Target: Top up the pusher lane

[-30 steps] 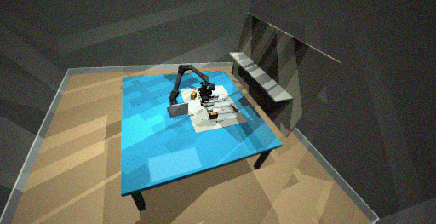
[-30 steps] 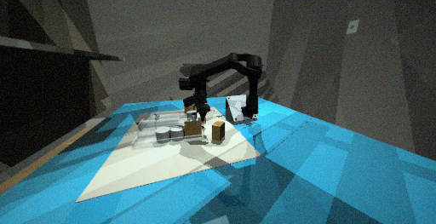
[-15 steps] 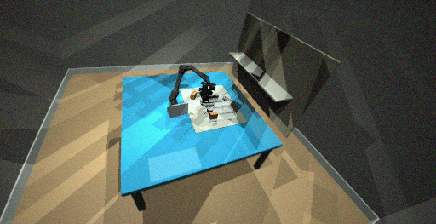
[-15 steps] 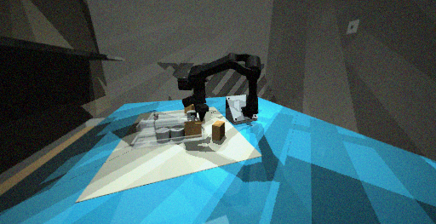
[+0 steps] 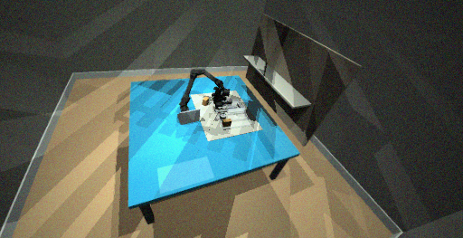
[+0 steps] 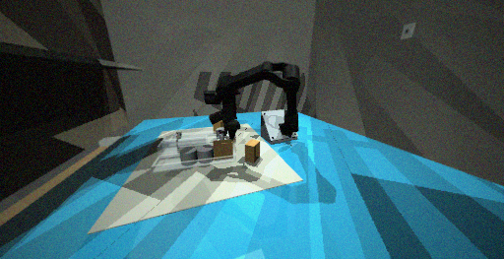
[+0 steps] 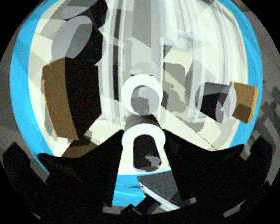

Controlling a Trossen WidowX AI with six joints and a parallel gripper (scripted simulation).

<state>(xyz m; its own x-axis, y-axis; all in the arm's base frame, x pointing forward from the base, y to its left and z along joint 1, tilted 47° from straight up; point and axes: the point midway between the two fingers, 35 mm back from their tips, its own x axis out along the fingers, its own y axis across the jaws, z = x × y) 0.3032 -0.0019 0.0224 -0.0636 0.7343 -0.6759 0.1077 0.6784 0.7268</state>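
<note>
The cream mat is 9 cm ahead of my gripper tip, 5 cm below it and 3 cm to the right of it. Round my gripper tip: pusher lane 17 cm ahead, 4 cm to the right, 3 cm below.
</note>
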